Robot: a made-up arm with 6 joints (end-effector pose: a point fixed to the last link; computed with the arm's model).
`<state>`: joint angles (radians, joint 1 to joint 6).
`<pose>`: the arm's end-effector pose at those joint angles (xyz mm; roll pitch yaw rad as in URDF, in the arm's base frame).
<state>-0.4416 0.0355 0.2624 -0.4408 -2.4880 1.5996</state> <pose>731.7 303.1 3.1 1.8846 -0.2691 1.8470</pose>
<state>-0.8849 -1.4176 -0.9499 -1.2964 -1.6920 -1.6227</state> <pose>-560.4 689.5 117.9 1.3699 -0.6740 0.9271</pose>
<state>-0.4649 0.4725 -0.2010 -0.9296 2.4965 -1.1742</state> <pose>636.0 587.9 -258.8 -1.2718 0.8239 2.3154</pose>
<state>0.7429 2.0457 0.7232 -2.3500 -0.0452 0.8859</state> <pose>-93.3 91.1 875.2 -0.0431 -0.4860 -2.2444</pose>
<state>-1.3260 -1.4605 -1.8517 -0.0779 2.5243 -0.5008</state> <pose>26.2 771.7 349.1 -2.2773 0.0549 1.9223</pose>
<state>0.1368 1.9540 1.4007 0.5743 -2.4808 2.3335</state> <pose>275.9 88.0 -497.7 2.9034 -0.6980 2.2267</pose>
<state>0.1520 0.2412 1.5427 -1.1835 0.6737 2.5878</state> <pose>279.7 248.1 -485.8 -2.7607 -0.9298 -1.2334</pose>
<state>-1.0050 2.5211 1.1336 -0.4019 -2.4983 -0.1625</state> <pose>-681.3 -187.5 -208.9 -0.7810 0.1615 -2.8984</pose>
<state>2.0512 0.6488 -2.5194 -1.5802 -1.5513 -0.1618</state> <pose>515.4 35.7 -621.7 -0.4941 1.0816 0.1025</pose>
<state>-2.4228 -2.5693 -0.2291 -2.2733 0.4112 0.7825</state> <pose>197.2 -847.9 -26.7 0.4313 0.8567 -0.8001</pose>
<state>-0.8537 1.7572 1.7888 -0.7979 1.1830 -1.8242</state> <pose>-570.8 -351.0 -177.4 1.4009 -0.4044 1.9668</pose>
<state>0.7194 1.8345 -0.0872 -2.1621 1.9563 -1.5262</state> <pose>321.5 378.9 864.7 2.9891 -0.3734 -1.7815</pose>
